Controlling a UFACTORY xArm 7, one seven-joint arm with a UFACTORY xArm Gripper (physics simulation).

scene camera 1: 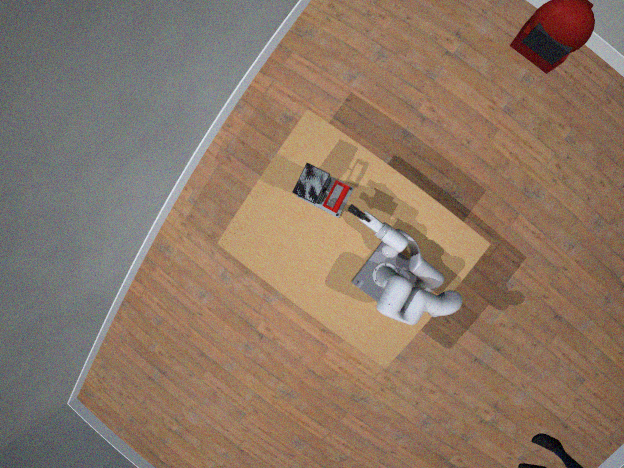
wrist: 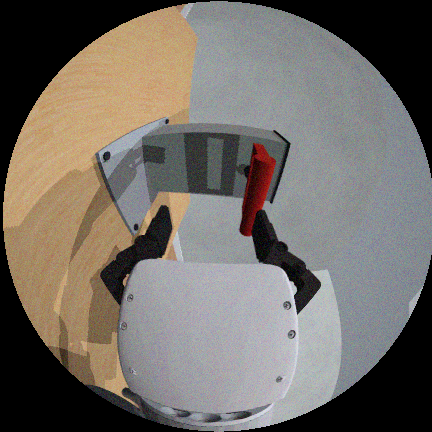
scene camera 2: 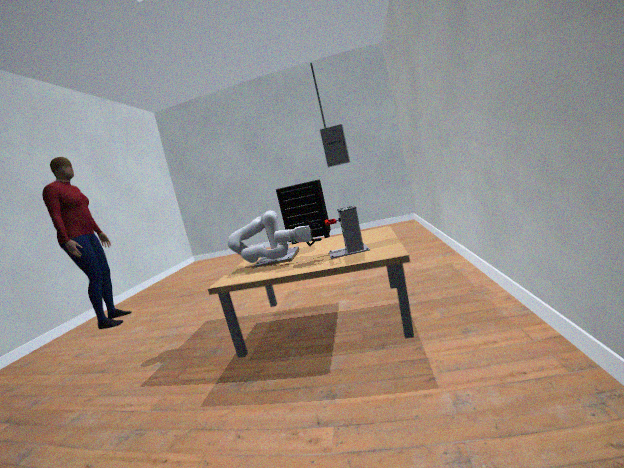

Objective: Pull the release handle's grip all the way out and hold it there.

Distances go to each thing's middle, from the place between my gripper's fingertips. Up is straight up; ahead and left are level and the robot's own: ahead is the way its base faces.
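Scene:
I look at the grey base plate point(wrist: 122, 163) and find it 15 cm below my hand. The plate is also 1 cm to the right of my hand, and 15 cm ahead of it.

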